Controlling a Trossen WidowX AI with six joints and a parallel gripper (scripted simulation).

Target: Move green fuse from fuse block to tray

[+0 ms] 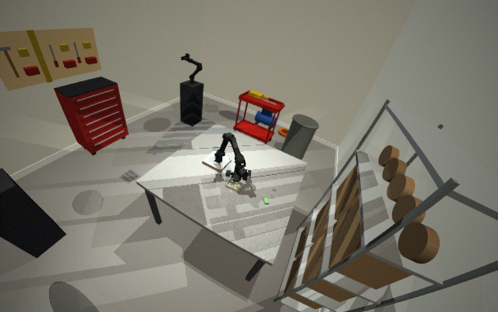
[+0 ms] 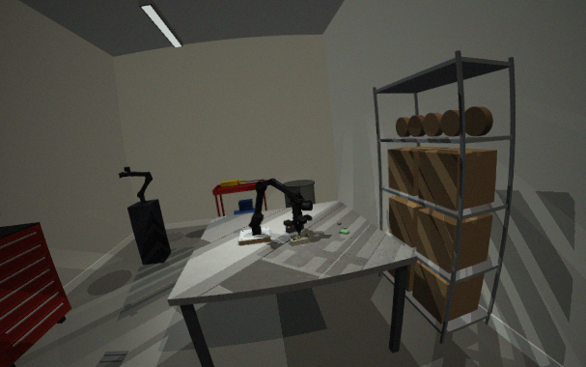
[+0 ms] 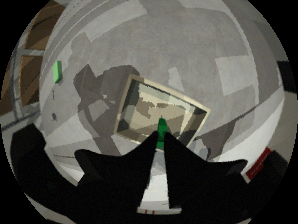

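The green fuse lies 1 cm below my gripper tip. Round my gripper tip: beige tray 6 cm below.
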